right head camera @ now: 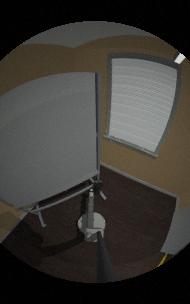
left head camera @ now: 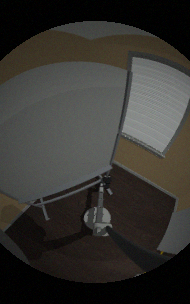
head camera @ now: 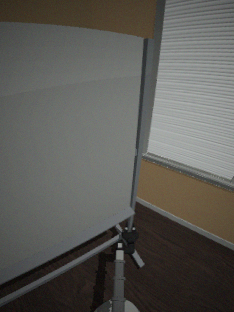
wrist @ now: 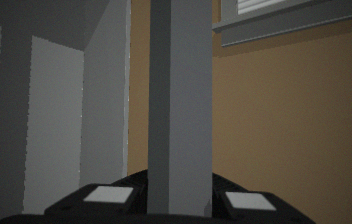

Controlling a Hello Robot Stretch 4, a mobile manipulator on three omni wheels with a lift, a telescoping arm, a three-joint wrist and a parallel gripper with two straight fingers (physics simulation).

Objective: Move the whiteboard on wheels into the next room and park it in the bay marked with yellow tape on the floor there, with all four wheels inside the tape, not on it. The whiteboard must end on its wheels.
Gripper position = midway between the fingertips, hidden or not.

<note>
I see my gripper (wrist: 178, 184) and a grey shelf unit (wrist: 71, 71).
</note>
